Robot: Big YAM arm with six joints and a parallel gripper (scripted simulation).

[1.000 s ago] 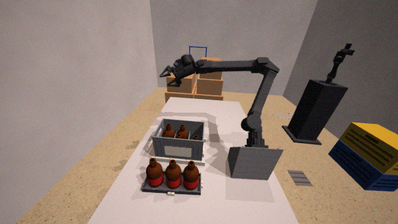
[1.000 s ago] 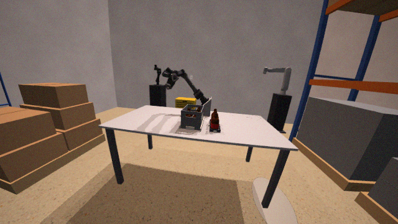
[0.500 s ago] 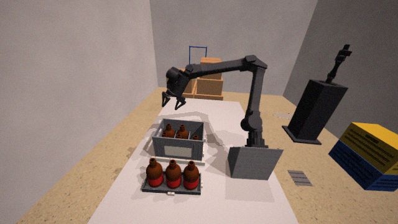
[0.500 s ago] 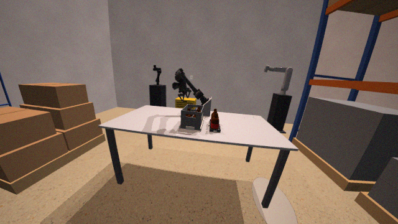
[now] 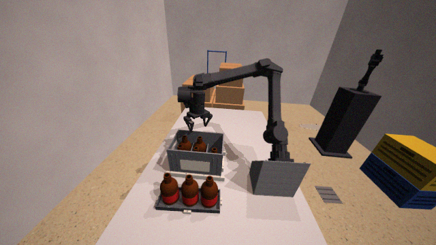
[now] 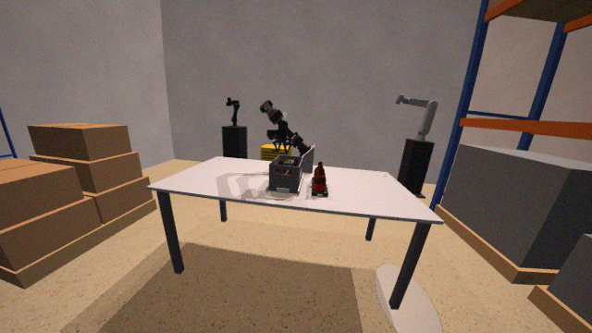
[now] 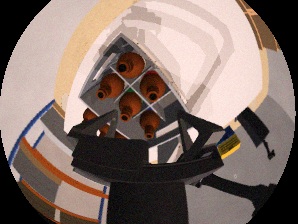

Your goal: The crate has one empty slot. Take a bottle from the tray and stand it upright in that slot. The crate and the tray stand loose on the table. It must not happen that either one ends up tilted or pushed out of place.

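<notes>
The brown bottle lies 26 cm to the left of my hand, 15 cm below it and 2 cm behind it. Also, from my hand: grey crate 15 cm below, 4 cm to the left, 1 cm behind; dark tray 26 cm to the left, 22 cm below, 2 cm behind.
</notes>
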